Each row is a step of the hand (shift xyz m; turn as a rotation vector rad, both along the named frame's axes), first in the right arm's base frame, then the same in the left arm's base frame.
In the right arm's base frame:
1: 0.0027 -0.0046 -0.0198 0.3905 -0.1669 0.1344
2: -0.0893 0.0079 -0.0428 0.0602 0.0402 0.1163
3: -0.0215 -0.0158 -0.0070 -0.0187 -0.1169 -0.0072
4: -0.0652 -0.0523 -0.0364 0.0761 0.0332 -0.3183
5: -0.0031 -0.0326 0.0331 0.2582 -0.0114 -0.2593
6: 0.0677 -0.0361 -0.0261 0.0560 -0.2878 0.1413
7: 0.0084 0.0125 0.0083 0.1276 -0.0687 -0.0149
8: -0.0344 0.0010 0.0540 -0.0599 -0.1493 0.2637
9: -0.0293 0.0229 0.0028 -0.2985 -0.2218 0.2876
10: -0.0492 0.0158 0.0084 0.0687 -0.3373 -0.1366
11: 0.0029 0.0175 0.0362 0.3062 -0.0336 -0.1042
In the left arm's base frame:
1: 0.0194 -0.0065 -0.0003 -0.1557 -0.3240 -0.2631
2: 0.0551 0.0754 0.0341 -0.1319 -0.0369 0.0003
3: 0.0148 0.0212 -0.0095 0.0413 0.0319 -0.1065
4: 0.0605 0.0615 -0.0294 0.2780 -0.1503 0.0912
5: -0.0221 0.0148 -0.0382 0.2001 -0.3066 0.0011
6: 0.0216 -0.0665 -0.0410 -0.0677 0.0163 -0.3179
7: -0.0127 -0.0079 0.0085 0.0085 -0.1174 -0.0859
8: -0.0449 0.0453 -0.0051 -0.1986 0.1376 -0.1925
9: -0.0033 0.0259 0.0267 -0.1574 0.3828 -0.2229
10: -0.0030 0.0473 0.0223 0.2060 -0.0526 -0.3033
11: -0.0394 0.0031 0.0078 0.0503 -0.3146 -0.0649

